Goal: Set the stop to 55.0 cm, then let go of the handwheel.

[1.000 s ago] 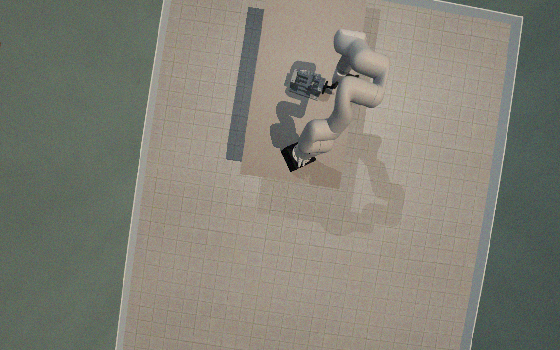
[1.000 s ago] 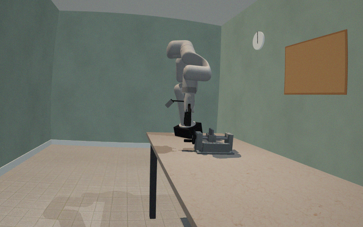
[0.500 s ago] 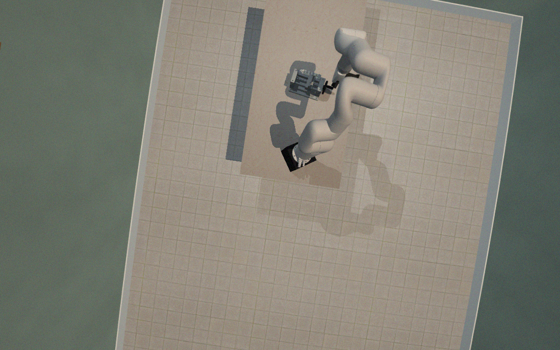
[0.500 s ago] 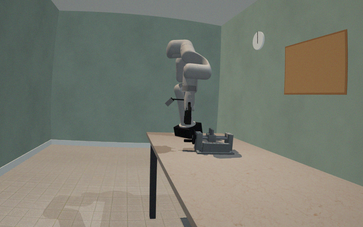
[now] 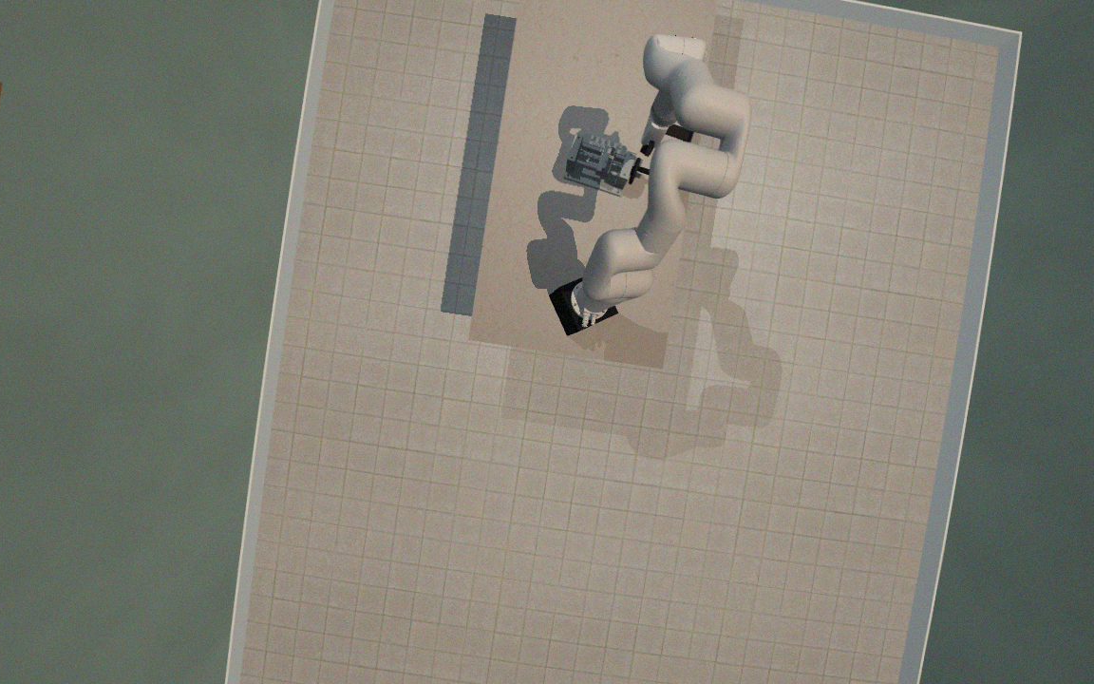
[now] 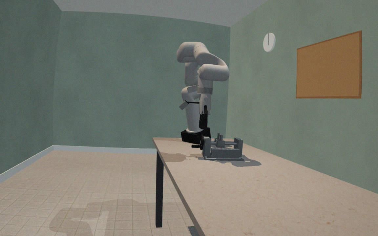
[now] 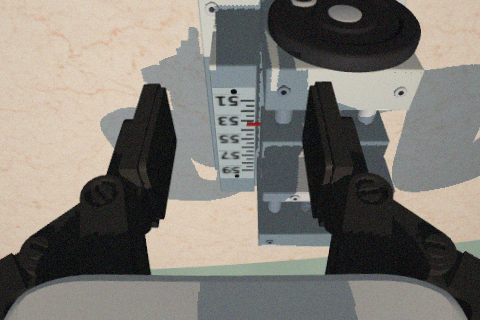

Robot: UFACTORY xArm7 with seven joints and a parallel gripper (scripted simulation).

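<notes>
The crank handle is 12 cm below my hand, 4 cm behind it and 2 cm to the right of it. The rest, counted from my hand: black handwheel 11 cm below, 4 cm behind; stop block 11 cm to the left, 8 cm below, 3 cm behind.
</notes>
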